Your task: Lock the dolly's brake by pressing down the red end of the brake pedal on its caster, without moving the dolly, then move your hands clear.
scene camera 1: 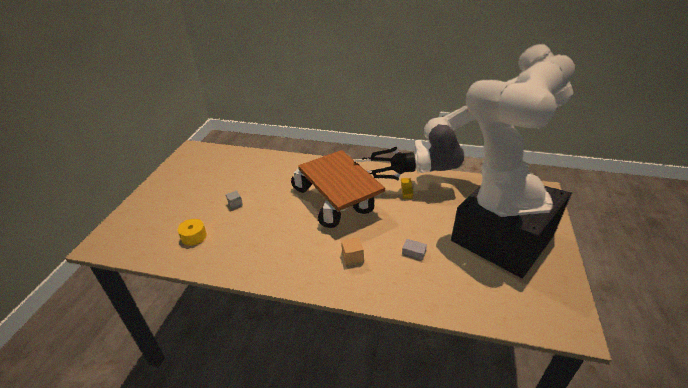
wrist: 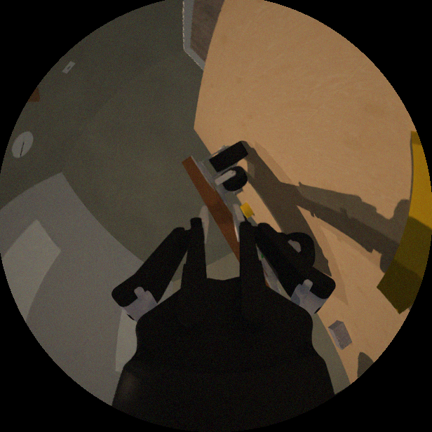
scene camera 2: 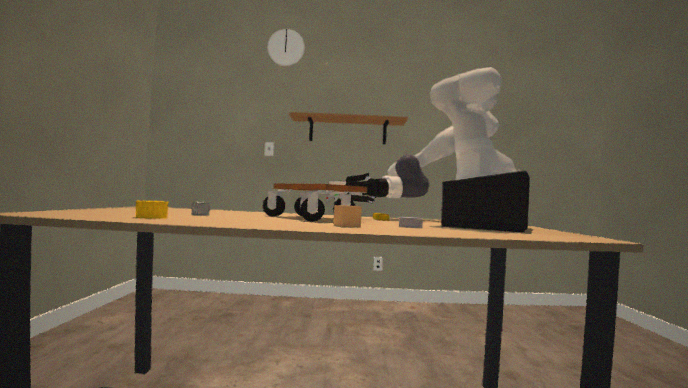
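Note:
The dolly (scene camera 1: 341, 180) (scene camera 2: 305, 187) (wrist: 207, 192) has a reddish-brown wooden deck and black caster wheels and stands mid-table. My gripper (scene camera 1: 361, 166) (scene camera 2: 339, 189) (wrist: 220, 212) is shut on the dolly's deck at its edge towards the robot, one finger above the board and one below. In the wrist view a caster wheel (wrist: 306, 246) shows behind the right finger, with a tiny green spot near that finger. In scene camera 2 a tiny red spot shows under the deck. The pedal's shape and position cannot be made out; the deck and fingers hide most of that area.
A yellow block (scene camera 1: 407, 188) (scene camera 2: 381, 216) stands below the gripper's wrist. An orange cube (scene camera 1: 353, 252) (scene camera 2: 347, 216) and a grey block (scene camera 1: 414, 249) (scene camera 2: 410, 222) lie in front of the dolly. A small grey block (scene camera 1: 233, 200) and a yellow cylinder (scene camera 1: 192, 233) are at left.

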